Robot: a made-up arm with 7 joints.
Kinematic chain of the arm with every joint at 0, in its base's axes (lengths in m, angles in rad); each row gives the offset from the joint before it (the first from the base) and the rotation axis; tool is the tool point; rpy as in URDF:
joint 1: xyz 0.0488 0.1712 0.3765 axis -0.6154 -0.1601 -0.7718
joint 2: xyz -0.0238 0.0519 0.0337 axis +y
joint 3: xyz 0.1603 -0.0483 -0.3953 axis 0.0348 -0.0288 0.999
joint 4: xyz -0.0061 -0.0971 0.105 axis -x
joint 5: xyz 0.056 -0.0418 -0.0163 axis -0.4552 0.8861 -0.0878
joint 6: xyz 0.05 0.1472 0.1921 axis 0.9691 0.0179 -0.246
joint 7: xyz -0.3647 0 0.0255 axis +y
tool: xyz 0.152 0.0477 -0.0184 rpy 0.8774 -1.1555 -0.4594
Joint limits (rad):
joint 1: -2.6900..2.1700
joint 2: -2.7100..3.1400
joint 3: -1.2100..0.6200
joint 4: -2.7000..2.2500
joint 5: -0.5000..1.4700
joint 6: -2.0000..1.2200
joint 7: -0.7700..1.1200
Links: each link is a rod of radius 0.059 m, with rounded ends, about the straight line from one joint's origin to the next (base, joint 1, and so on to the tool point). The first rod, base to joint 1, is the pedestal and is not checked.
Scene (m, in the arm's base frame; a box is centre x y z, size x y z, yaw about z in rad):
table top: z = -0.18
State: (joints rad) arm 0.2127 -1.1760 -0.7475 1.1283 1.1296 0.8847 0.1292
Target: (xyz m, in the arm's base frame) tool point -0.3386 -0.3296 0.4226
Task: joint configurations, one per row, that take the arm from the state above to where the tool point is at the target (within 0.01 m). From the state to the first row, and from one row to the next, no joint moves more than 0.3 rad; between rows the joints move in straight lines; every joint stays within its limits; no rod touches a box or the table.
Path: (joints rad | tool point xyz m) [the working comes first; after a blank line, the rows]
Joints at the target: 1.7925 -0.2868 -0.8117 1.9215 1.4700 1.2200 0.4521
Straight joint move there: clear.

1: 0.4760 -1.0278 -0.7582 1.2605 1.1863 0.9406 0.1830 | 0.6028 -0.0680 0.4750
2: 0.7393 -0.8796 -0.7689 1.3927 1.2431 0.9965 0.2368 | 0.5082 -0.2423 0.4345
3: 1.0026 -0.7314 -0.7796 1.5249 1.2998 1.0524 0.2907 | 0.3391 -0.3834 0.4235
4: 1.2659 -0.5832 -0.7903 1.6571 1.3565 1.1082 0.3445 | 0.1171 -0.4552 0.4302
5: 1.5292 -0.4350 -0.8010 1.7893 1.4133 1.1641 0.3983 | -0.1226 -0.4371 0.4362
6: 1.7925 -0.2868 -0.8117 1.9215 1.4700 1.2200 0.4521 | -0.3386 -0.3296 0.4226

